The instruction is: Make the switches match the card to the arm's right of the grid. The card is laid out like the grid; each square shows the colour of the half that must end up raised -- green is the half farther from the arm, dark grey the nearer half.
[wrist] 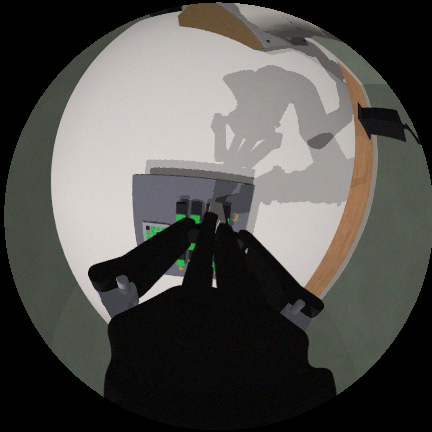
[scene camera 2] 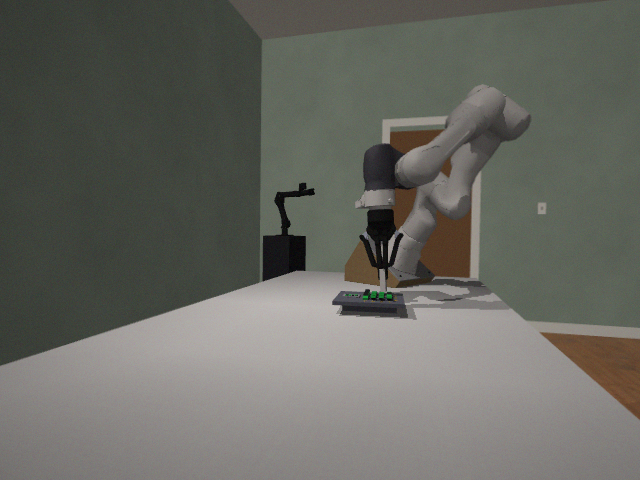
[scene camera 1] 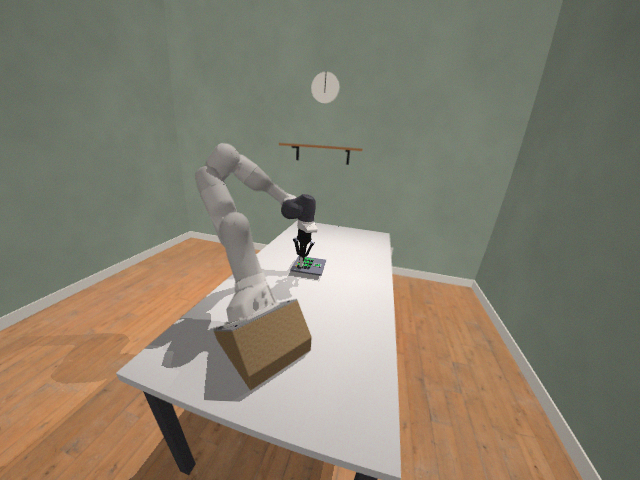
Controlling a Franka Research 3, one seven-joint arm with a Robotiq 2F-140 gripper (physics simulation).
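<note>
A dark grey panel (scene camera 1: pixel 312 272) (scene camera 2: pixel 338 301) (wrist: pixel 155 192) bears a grid of rocker switches, each half green and half dark grey. In the wrist view the two left switches of the row nearest the arm's base, one (wrist: pixel 181 210) and its neighbour (wrist: pixel 196 212), show beside the fingers. The rest of the grid is largely hidden by the fingers. The card (wrist: pixel 156 232) (scene camera 2: pixel 352 295), with small green and dark squares, lies on the panel beside the grid and is partly covered. My gripper (scene camera 1: pixel 301 259) (scene camera 2: pixel 382 289) (wrist: pixel 213 210) is shut and empty, tips down at the nearest row, right of those two switches; contact cannot be told.
The panel stands on a long white table (scene camera 1: pixel 351 320) (scene camera 2: pixel 258 387) (wrist: pixel 110 125). The arm's base is on a brown wedge block (scene camera 1: pixel 273 341) (scene camera 2: pixel 359 266) (wrist: pixel 215 22). A black pedestal (scene camera 2: pixel 284 255) with a small black arm (scene camera 2: pixel 282 209) stands beyond the table.
</note>
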